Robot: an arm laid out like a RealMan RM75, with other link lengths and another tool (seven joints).
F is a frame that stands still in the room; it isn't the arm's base.
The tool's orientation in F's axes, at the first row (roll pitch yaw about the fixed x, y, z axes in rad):
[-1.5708 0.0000 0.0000]
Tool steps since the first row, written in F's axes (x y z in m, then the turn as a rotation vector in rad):
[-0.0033 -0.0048 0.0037 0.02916 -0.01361 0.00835]
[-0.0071 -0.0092 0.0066 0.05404 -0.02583 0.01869]
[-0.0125 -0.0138 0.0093 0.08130 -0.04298 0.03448]
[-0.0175 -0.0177 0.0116 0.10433 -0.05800 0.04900]
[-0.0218 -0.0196 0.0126 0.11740 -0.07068 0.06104]
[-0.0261 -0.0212 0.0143 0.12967 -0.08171 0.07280]
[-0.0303 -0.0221 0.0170 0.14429 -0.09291 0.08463]
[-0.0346 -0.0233 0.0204 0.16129 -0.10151 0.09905]
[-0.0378 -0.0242 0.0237 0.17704 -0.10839 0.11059]
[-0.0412 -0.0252 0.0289 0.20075 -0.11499 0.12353]
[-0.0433 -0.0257 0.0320 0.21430 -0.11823 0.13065]
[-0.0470 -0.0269 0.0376 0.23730 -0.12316 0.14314]
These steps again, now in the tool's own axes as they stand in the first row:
[-0.0033 -0.0037 -0.0048 0.02916 -0.00835 -0.01361]
[-0.0071 -0.0066 -0.0092 0.05404 -0.01869 -0.02583]
[-0.0125 -0.0093 -0.0138 0.08130 -0.03448 -0.04298]
[-0.0175 -0.0116 -0.0177 0.10433 -0.04900 -0.05800]
[-0.0218 -0.0126 -0.0196 0.11740 -0.06104 -0.07068]
[-0.0261 -0.0143 -0.0212 0.12967 -0.07280 -0.08171]
[-0.0303 -0.0170 -0.0221 0.14429 -0.08463 -0.09291]
[-0.0346 -0.0204 -0.0233 0.16129 -0.09905 -0.10151]
[-0.0378 -0.0237 -0.0242 0.17704 -0.11059 -0.10839]
[-0.0412 -0.0289 -0.0252 0.20075 -0.12353 -0.11499]
[-0.0433 -0.0320 -0.0257 0.21430 -0.13065 -0.11823]
[-0.0470 -0.0376 -0.0269 0.23730 -0.14314 -0.12316]

